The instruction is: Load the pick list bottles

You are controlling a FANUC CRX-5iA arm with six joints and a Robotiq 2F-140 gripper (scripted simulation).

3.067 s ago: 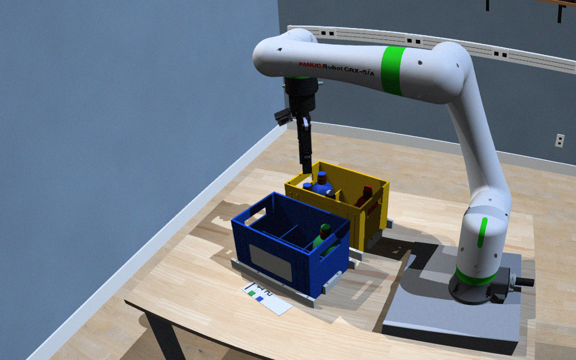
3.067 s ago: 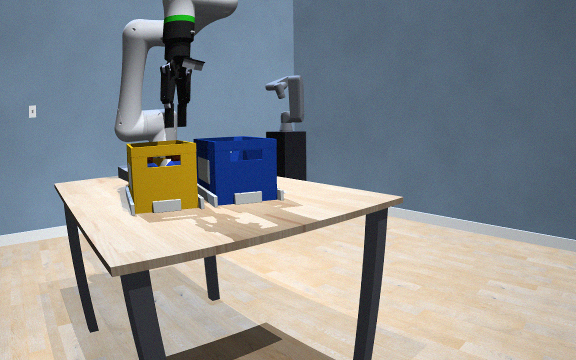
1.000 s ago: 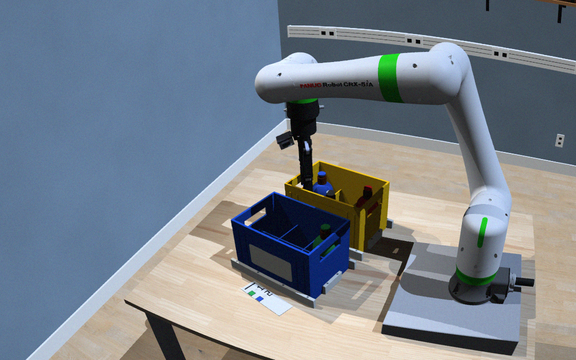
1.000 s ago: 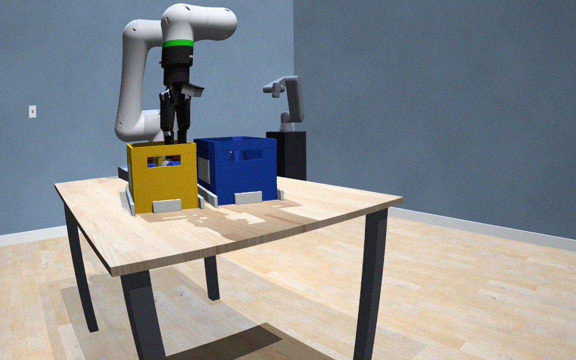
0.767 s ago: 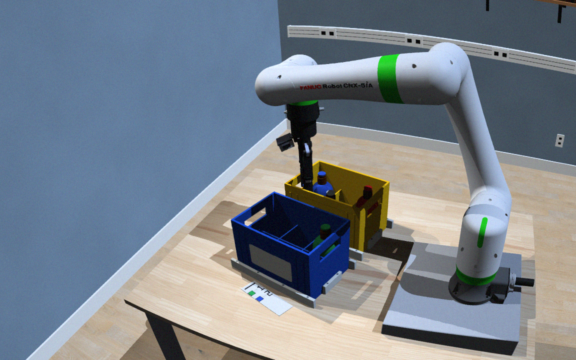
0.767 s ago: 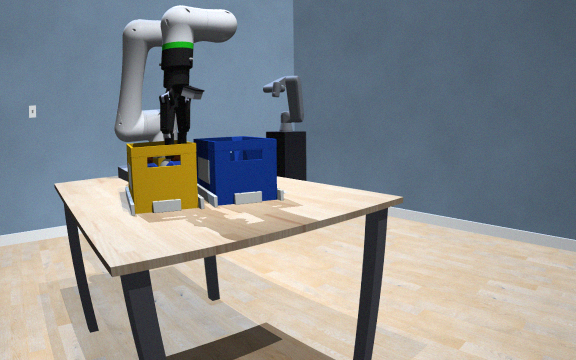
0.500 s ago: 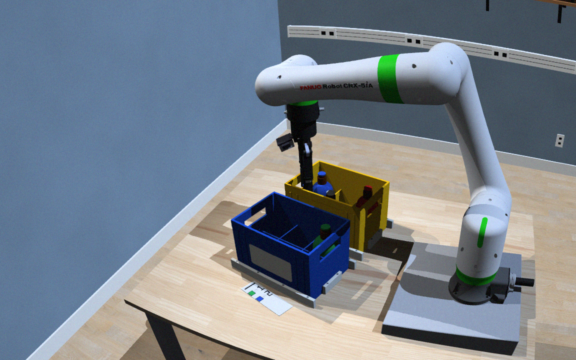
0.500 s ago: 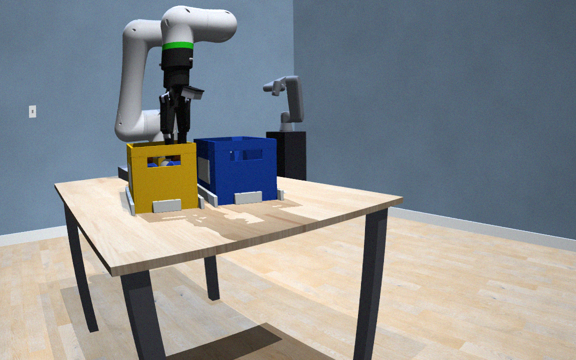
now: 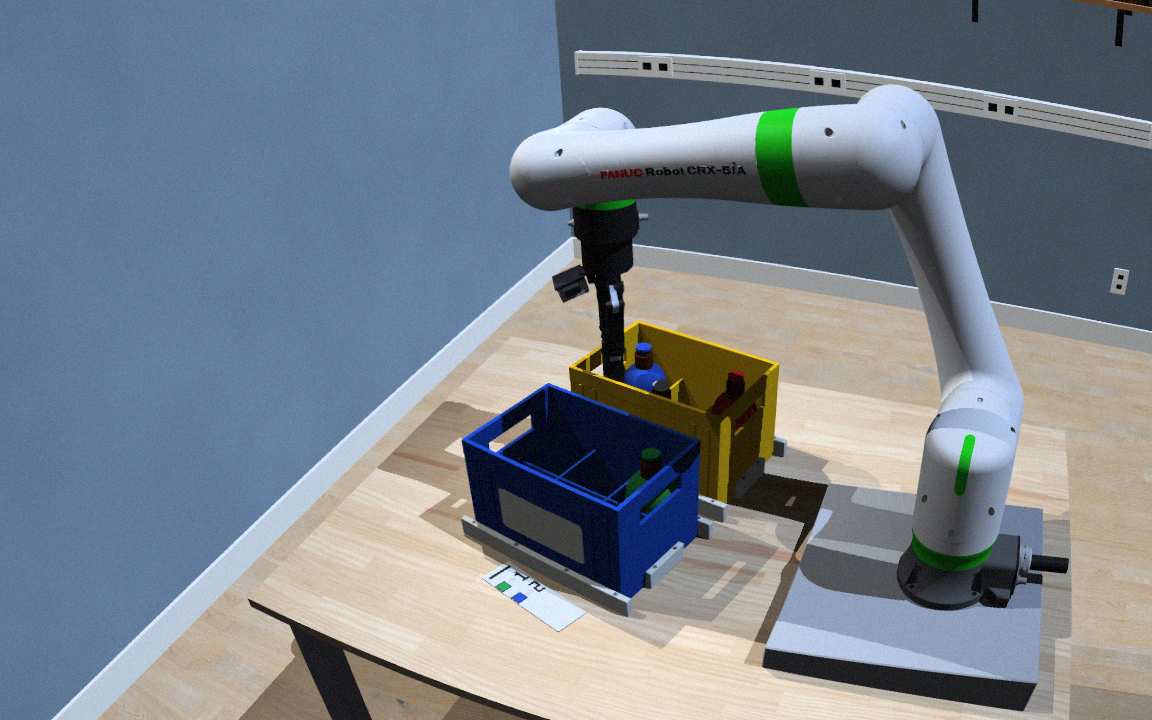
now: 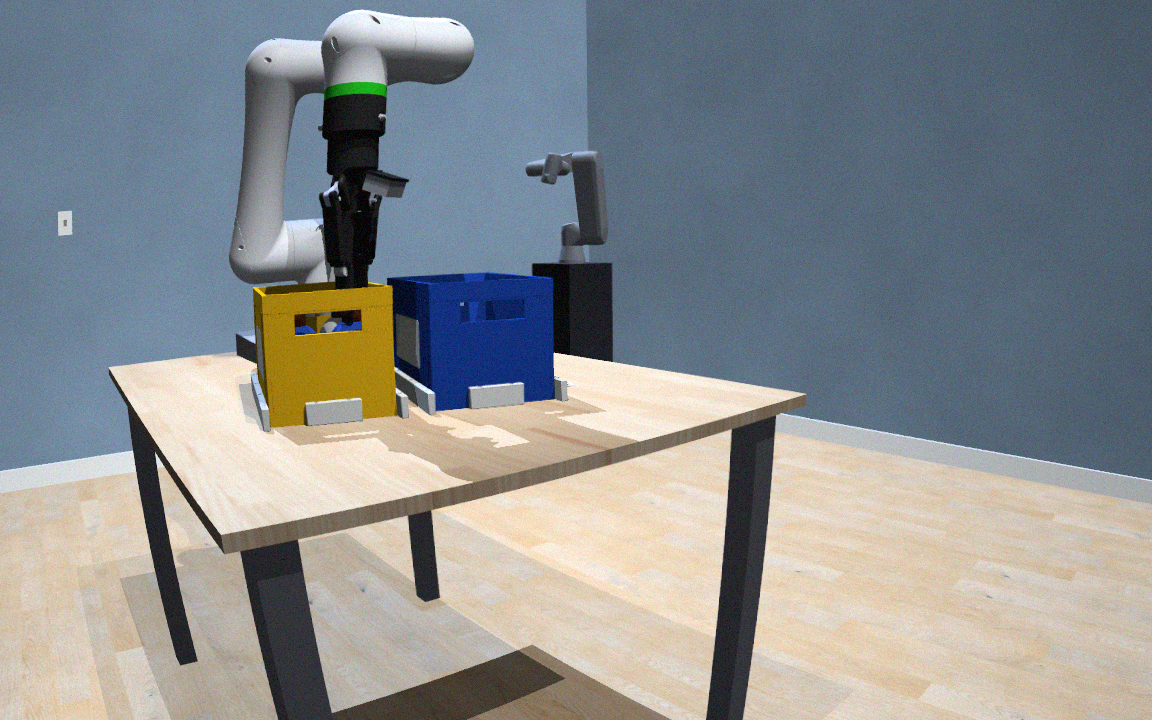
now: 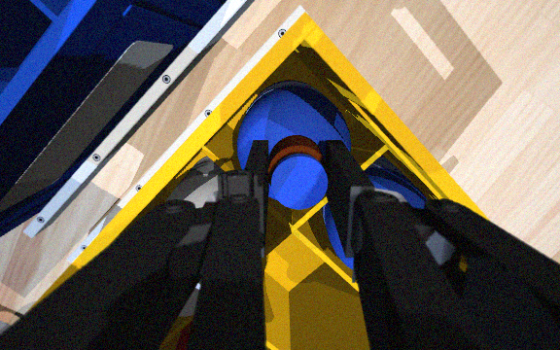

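Right now the white-label bottle is 9 cm behind my hand, 2 cm to the left of it and 8 cm below it. Round my hand: blue crate (4 cm behind, 21 cm to the left, 9 cm below); then yellow crate (10 cm behind, 2 cm to the right, 9 cm below); then red-label bottle (19 cm behind, 4 cm to the right, 8 cm below).
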